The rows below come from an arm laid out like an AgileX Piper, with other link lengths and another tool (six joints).
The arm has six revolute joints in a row. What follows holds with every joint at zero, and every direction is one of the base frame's. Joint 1 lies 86.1 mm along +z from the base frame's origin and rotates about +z. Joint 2 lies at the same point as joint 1 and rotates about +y. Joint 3 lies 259.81 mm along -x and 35.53 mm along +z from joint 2 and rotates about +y. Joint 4 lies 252.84 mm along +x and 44.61 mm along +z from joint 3 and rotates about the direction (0.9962, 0, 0.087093). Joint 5 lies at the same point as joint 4 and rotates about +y. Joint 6 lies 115.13 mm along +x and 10.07 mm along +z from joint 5 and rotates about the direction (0.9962, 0, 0.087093). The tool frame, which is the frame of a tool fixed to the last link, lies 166.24 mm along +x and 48 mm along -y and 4.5 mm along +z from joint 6; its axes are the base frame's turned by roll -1.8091, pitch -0.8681 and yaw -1.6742 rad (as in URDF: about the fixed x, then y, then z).
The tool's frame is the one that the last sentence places.
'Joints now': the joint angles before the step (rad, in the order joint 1, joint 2, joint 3, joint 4, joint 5, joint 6). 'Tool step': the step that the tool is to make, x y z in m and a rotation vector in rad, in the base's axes. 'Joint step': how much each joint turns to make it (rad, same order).
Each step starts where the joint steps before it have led.
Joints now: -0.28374 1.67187 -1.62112 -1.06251 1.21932 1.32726
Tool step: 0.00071 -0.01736 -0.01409 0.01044 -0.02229 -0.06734
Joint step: -0.04572 0.07701 -0.05553 -0.00049 0.00001 0.04825
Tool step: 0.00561 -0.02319 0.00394 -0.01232 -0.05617 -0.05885
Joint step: -0.05079 0.08694 -0.12888 0.00137 0.00000 0.01829
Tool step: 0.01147 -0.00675 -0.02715 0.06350 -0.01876 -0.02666
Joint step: -0.02651 0.08627 -0.08152 0.06574 0.00438 -0.00001
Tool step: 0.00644 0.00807 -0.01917 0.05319 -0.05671 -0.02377
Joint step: 0.00001 0.01244 -0.00078 0.05180 -0.00182 0.05373
